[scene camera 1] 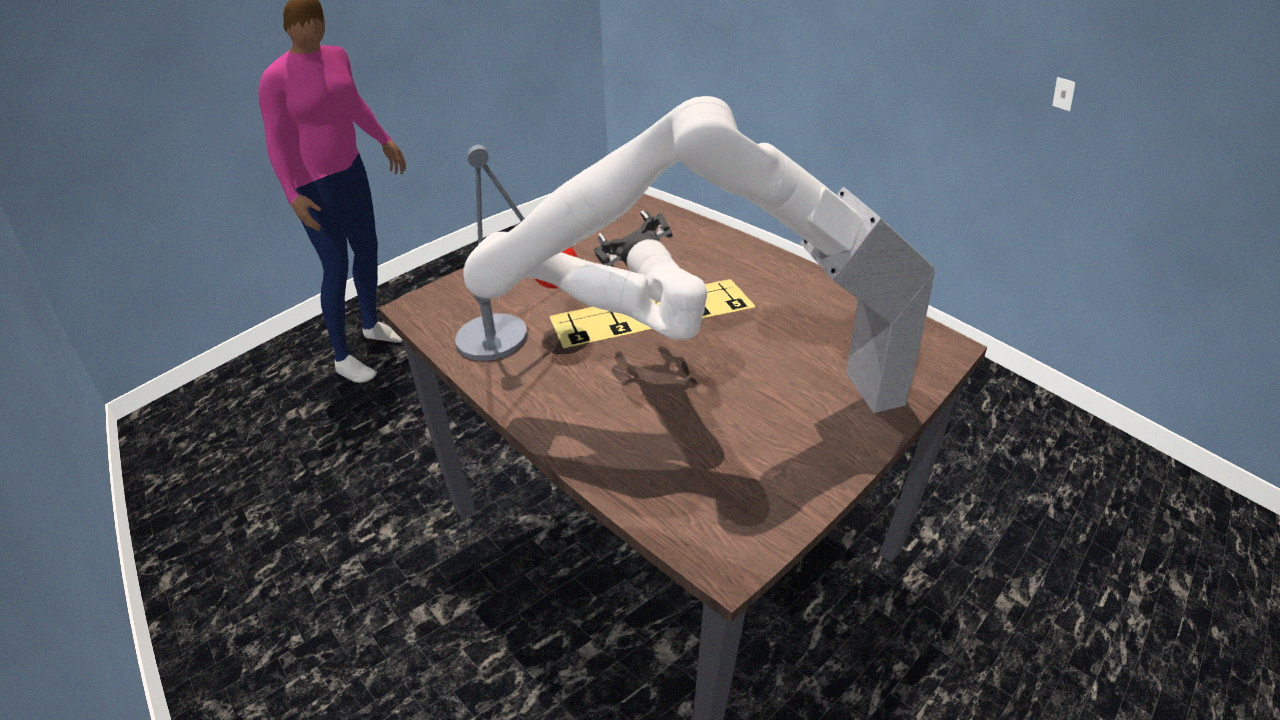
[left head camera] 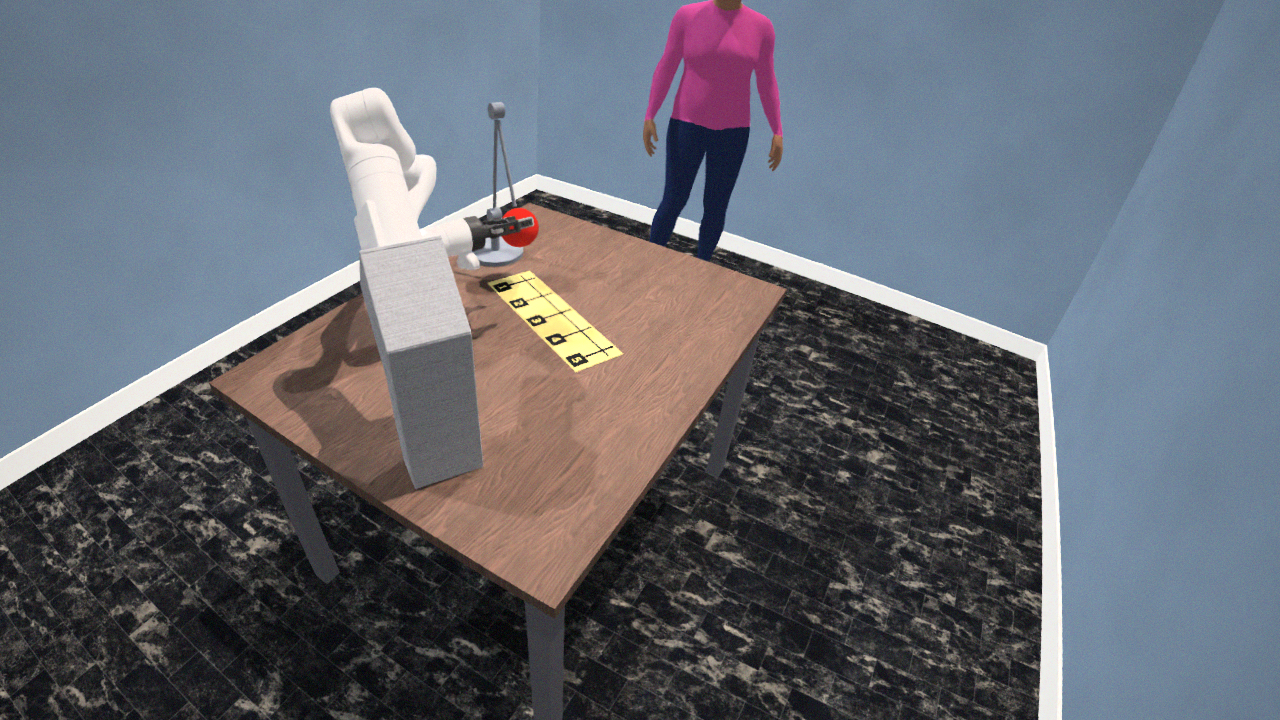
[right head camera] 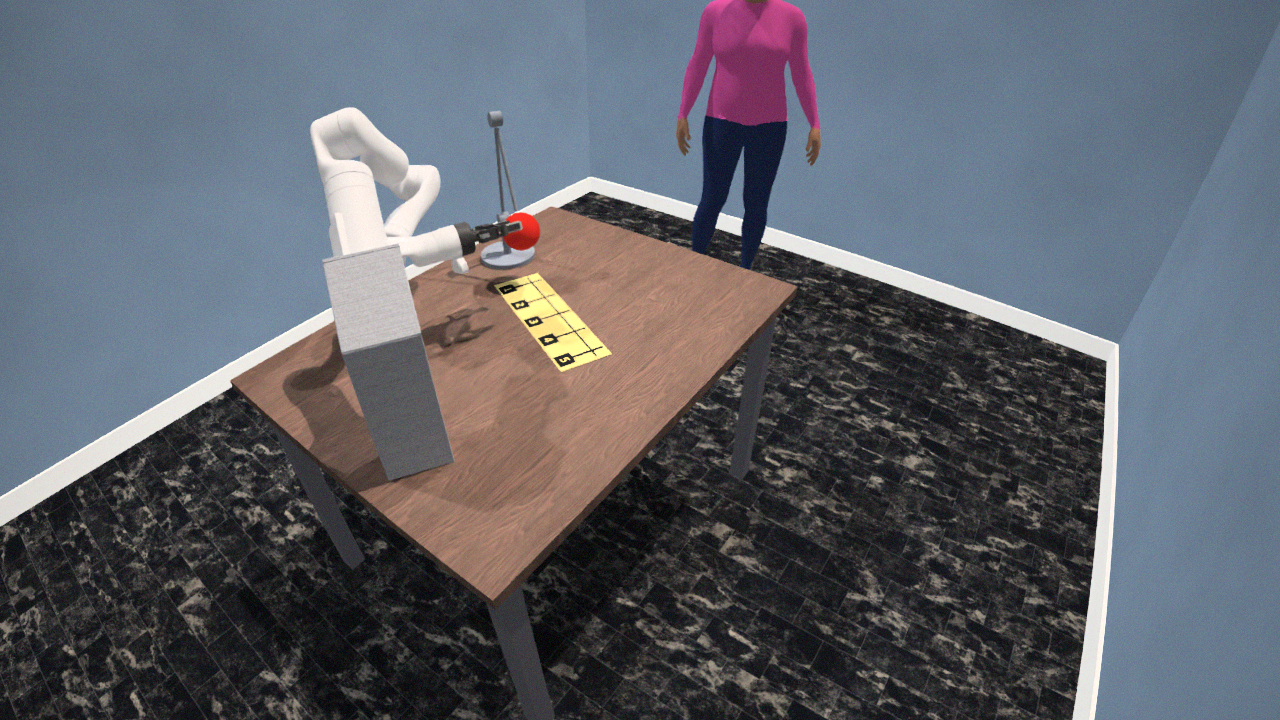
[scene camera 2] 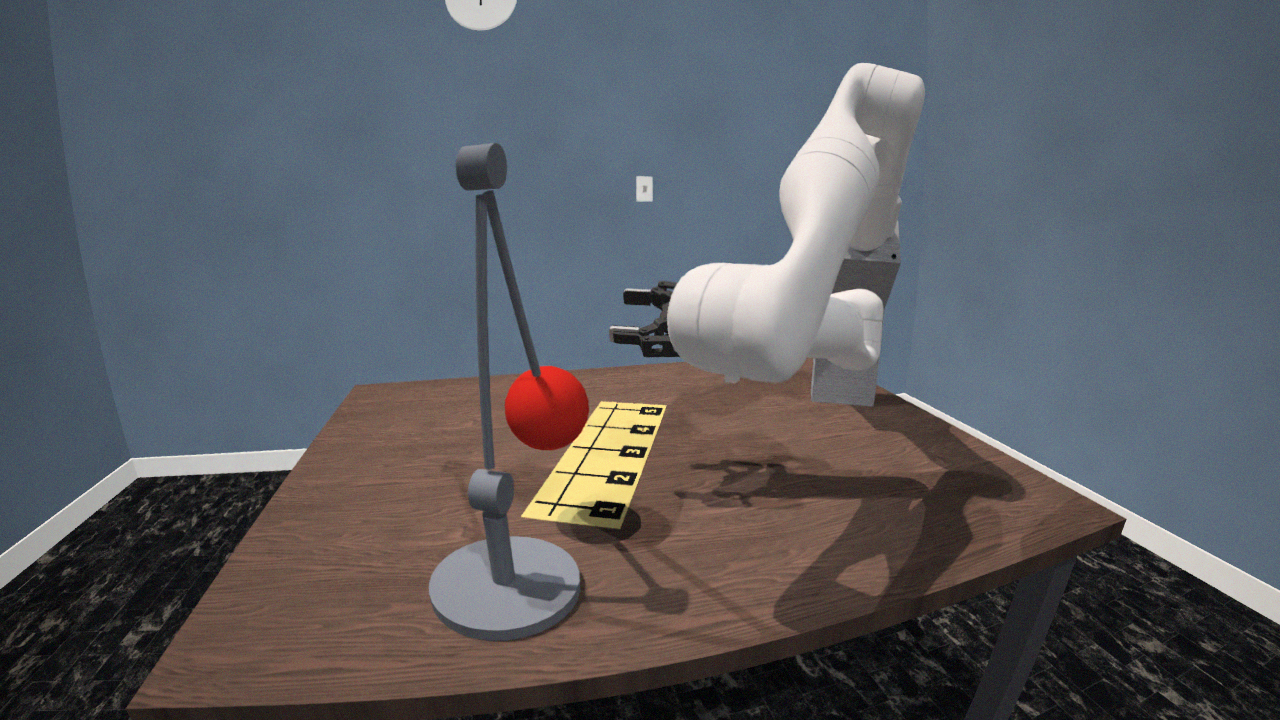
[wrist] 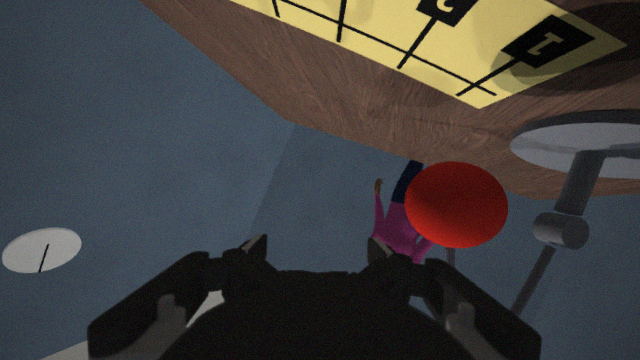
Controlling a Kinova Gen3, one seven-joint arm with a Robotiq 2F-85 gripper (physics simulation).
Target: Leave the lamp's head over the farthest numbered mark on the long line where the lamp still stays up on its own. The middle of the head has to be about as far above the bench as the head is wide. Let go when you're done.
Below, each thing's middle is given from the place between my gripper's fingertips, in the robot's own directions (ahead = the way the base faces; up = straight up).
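Labels:
Grey round lamp base (scene camera 2: 505, 587): 28 cm to the left of my hand, 10 cm ahead, 19 cm below. Yellow numbered strip (scene camera 2: 593, 484): 7 cm to the right of my hand, 2 cm ahead, 24 cm below.

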